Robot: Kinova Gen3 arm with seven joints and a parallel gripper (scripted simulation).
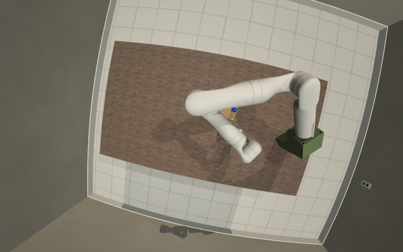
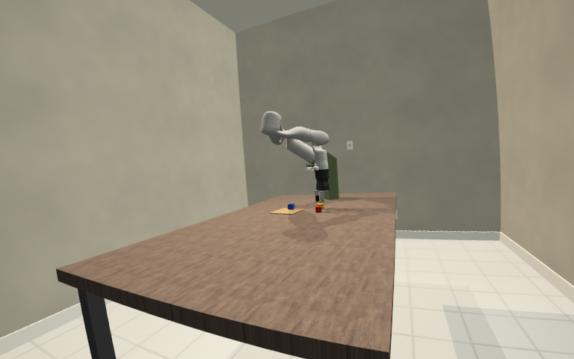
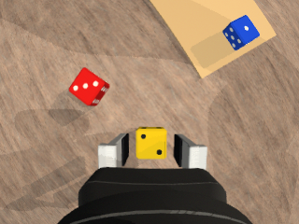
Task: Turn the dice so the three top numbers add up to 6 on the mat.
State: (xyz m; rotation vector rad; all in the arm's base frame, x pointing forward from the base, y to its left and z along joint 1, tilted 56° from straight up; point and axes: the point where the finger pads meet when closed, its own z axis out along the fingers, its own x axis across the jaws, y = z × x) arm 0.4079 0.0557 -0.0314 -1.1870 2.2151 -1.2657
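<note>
The yellow die is 4 cm below my hand. Also, from my hand: blue die: 17 cm to the right, 4 cm below; then tan mat: 18 cm to the right, 5 cm below, 4 cm ahead; then red die: 9 cm ahead, 4 cm below.
</note>
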